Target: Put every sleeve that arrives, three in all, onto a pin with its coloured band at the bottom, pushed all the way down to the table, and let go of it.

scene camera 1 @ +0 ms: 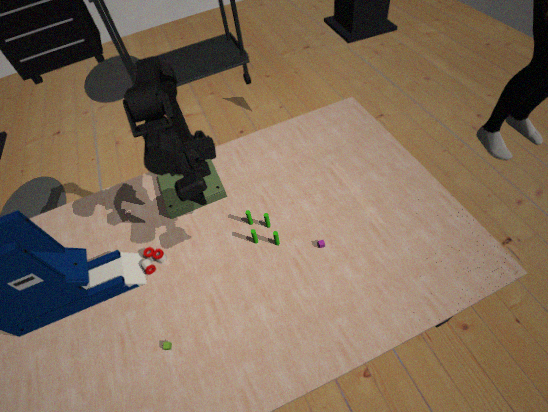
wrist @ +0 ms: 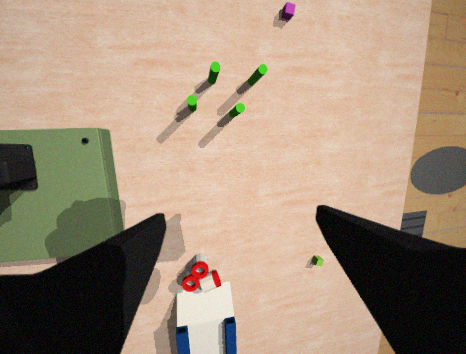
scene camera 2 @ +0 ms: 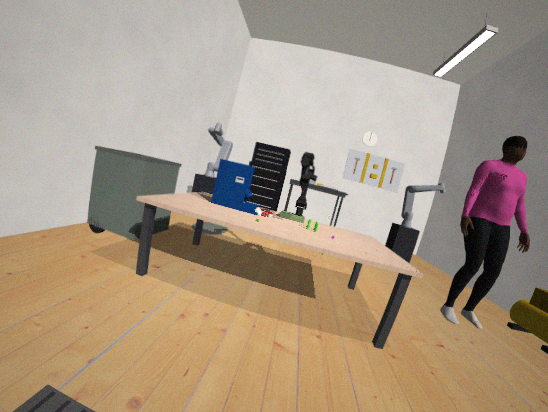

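Observation:
Three white sleeves with red bands are grouped at the lip of the white chute: one sleeve [scene camera 1: 148, 252] [wrist: 190, 283] and another sleeve [scene camera 1: 158, 254] [wrist: 200, 270] appear to stand with the red end up; the third sleeve [scene camera 1: 146, 262] [wrist: 208, 283] lies on its side, red end away from the chute. Green pins, such as the near pin [scene camera 1: 254, 236] [wrist: 237, 110] and a further pin [scene camera 1: 276, 238] [wrist: 258, 75], stand bare on the table. My gripper [wrist: 241, 216] is open and empty, high above the table; its fingertips are hard to make out in the scene views.
The blue feeder [scene camera 1: 30, 280] [scene camera 2: 232, 185] stands beside the sleeves, with its white chute [scene camera 1: 134, 270] [wrist: 205, 305]. The green base plate [scene camera 1: 215, 187] [wrist: 65, 175] carries the arm. A magenta cube [scene camera 1: 321, 244] [wrist: 289, 11] lies beyond the pins, and a lime cube [scene camera 1: 167, 345] [wrist: 318, 261] lies apart.

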